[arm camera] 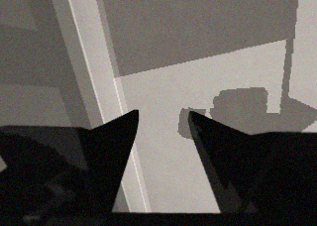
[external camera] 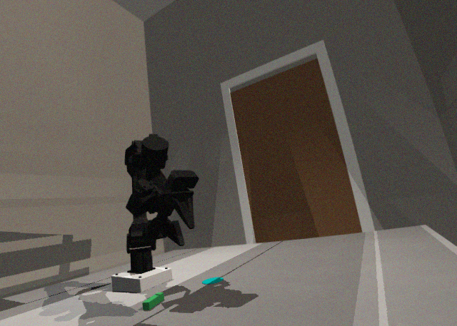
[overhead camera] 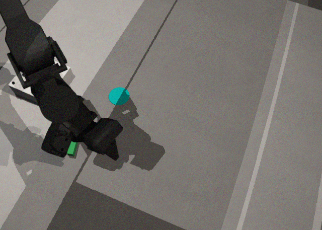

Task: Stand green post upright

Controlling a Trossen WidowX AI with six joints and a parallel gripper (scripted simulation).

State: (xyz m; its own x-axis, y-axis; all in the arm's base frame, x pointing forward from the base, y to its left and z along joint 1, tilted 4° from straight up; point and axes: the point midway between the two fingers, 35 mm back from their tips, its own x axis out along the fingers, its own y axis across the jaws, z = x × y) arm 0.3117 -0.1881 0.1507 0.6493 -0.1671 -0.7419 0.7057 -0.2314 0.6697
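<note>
Now: the green post 15 cm behind my gripper tip, 14 cm below it and 4 cm to the left of it. From my gripper tip the other things lie so: cyan circle 22 cm to the left, 15 cm below, 10 cm behind.
</note>
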